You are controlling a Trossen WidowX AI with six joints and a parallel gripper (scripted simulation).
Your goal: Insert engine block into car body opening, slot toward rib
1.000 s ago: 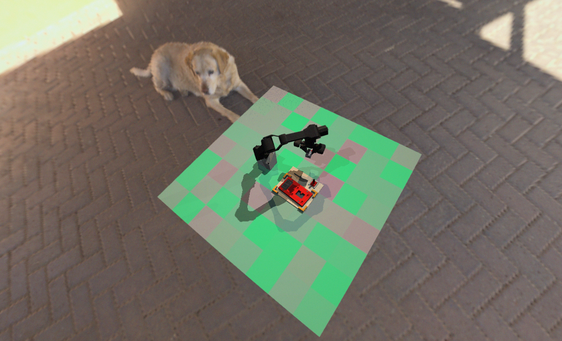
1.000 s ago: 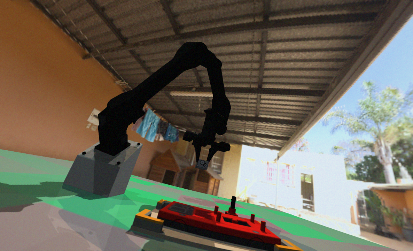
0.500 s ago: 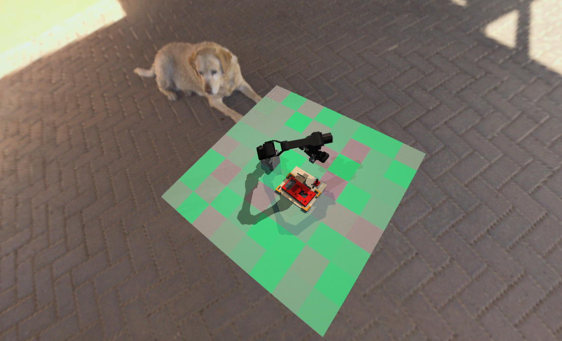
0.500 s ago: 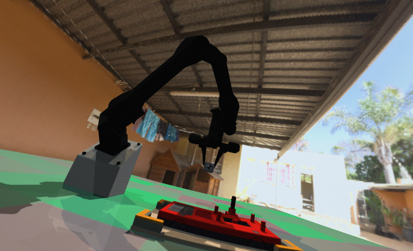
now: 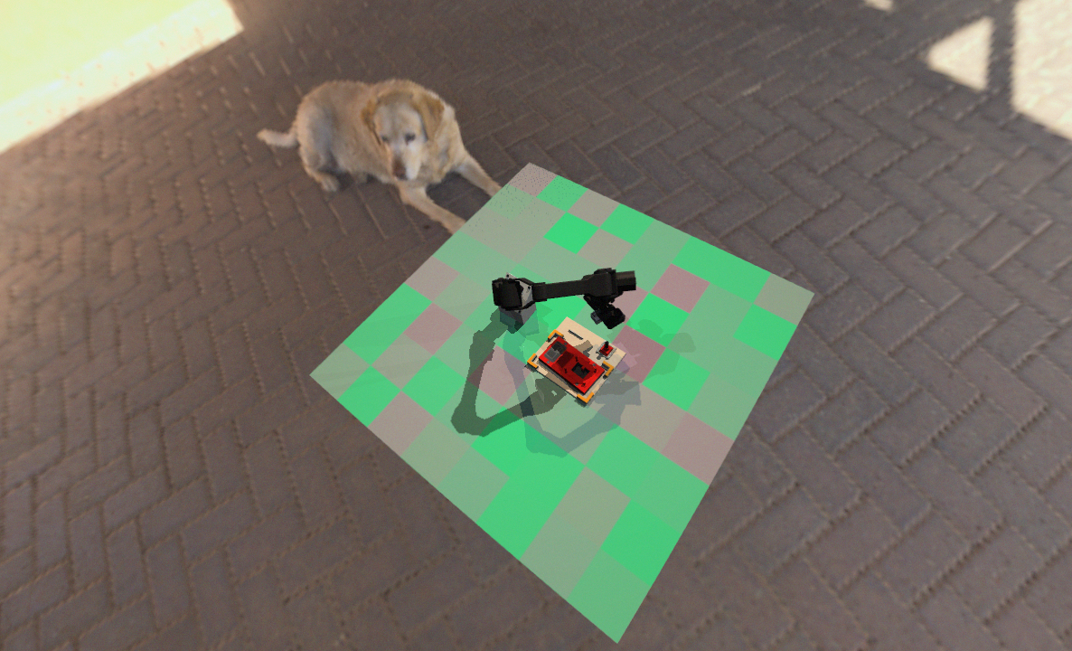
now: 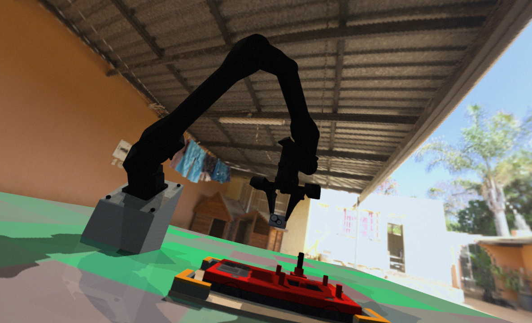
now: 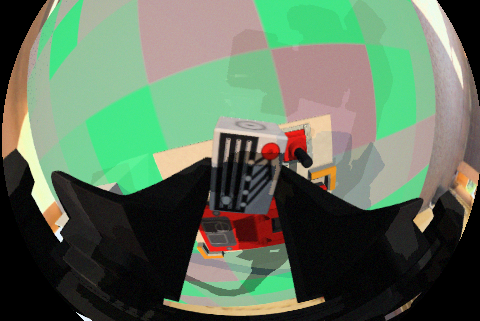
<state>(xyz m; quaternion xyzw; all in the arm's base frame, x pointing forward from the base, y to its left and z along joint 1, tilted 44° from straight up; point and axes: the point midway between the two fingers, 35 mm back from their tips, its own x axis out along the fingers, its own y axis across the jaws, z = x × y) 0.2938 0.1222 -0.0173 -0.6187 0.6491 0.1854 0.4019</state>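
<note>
Right now my gripper tip is 9 cm above the black post, 6 cm short of it and 4 cm to the left of it. Also, from my gripper tip: engine block 1 cm below.
</note>
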